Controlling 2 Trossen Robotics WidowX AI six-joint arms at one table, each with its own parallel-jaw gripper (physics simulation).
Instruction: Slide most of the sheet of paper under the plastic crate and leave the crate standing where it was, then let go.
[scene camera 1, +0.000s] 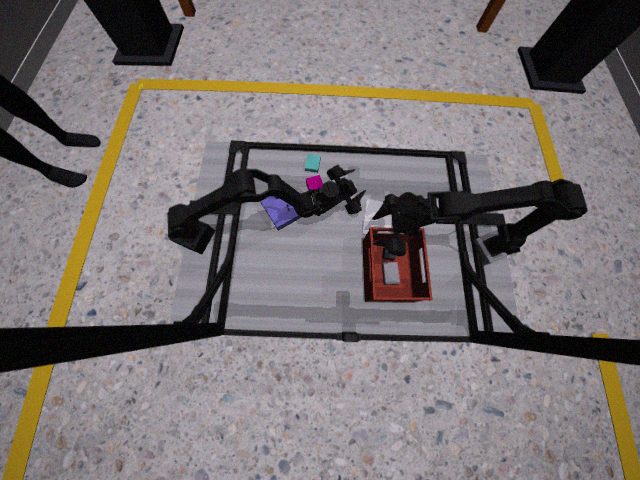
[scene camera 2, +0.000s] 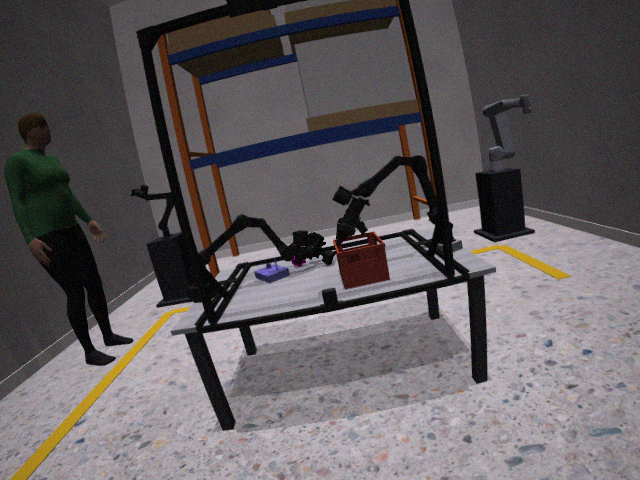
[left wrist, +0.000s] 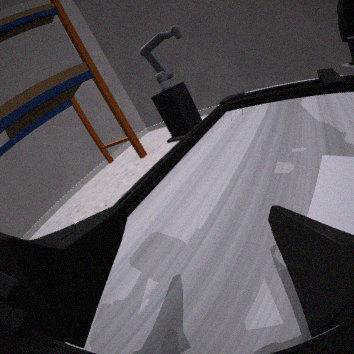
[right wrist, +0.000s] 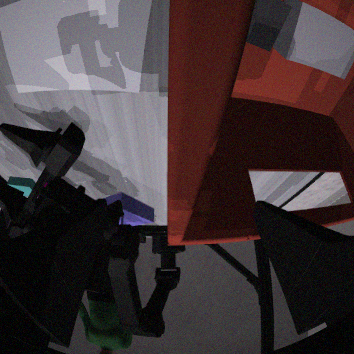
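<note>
The white sheet of paper (scene camera 1: 372, 207) (left wrist: 337, 190) (right wrist: 35, 55) lies flat on the table beside the crate's back wall; the right arm partly hides it in scene camera 1. The red plastic crate (scene camera 1: 367, 273) (scene camera 2: 364, 266) (right wrist: 192, 75) stands upright. My right gripper (scene camera 1: 376, 229) (right wrist: 183, 208) is open at the crate's back wall, one finger on the paper side and one on the crate's inner side; its exact height at the rim is unclear. My left gripper (scene camera 1: 359, 181) (left wrist: 200, 213) is open above the table, to the left of the paper in scene camera 1.
A grey block (scene camera 1: 391, 272) and a dark block (scene camera 1: 388, 253) lie inside the crate. A purple box (scene camera 1: 279, 210) (scene camera 2: 271, 272), a magenta block (scene camera 1: 314, 181) and a teal block (scene camera 1: 312, 162) lie near the left arm. A black frame (scene camera 1: 346, 148) edges the table.
</note>
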